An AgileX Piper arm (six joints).
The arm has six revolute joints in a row. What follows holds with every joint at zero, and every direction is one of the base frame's. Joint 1 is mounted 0.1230 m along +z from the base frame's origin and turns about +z. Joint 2 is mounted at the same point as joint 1 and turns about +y. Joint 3 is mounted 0.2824 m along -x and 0.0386 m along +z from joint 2 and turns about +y. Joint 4 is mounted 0.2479 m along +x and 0.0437 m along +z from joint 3 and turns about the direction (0.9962, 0, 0.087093). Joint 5 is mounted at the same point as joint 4 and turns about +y. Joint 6 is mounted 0.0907 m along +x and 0.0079 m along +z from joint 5 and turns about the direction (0.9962, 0, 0.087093). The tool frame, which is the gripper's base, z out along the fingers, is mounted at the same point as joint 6; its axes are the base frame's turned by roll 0.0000, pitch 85.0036 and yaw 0.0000 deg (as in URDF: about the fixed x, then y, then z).
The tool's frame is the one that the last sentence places.
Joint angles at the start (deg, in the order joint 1, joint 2, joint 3, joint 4, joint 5, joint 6):
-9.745 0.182 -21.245 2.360 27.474 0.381
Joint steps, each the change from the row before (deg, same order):
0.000 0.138 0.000 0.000 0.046 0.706
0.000 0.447 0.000 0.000 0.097 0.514
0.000 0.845 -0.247 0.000 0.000 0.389
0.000 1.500 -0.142 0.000 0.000 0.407
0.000 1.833 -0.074 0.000 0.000 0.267
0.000 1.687 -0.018 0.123 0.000 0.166
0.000 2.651 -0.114 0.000 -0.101 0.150
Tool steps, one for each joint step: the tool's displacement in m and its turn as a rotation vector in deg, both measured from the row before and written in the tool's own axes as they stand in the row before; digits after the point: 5 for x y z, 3 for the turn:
0.00012 -0.00001 0.00040 0.007 0.184 0.709
0.00031 -0.00004 0.00131 0.029 0.543 0.523
-0.00100 0.00003 0.00190 0.041 0.597 0.400
-0.00018 -0.00007 0.00409 0.101 1.354 0.433
0.00032 -0.00013 0.00524 0.142 1.753 0.301
0.00056 -0.00005 0.00495 0.085 1.665 0.308
0.00032 -0.00019 0.00760 0.221 2.426 0.201

